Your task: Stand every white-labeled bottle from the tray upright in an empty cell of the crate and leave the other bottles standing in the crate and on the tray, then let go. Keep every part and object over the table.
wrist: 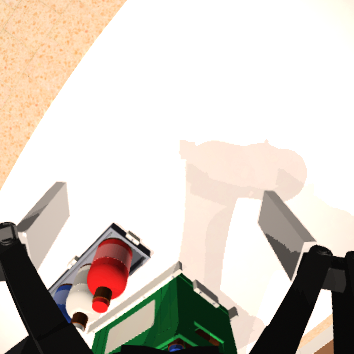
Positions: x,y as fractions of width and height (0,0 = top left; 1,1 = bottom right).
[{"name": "my gripper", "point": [0.47,0.57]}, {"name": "red bottle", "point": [0.30,0.79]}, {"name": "white bottle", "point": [0.22,0.86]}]
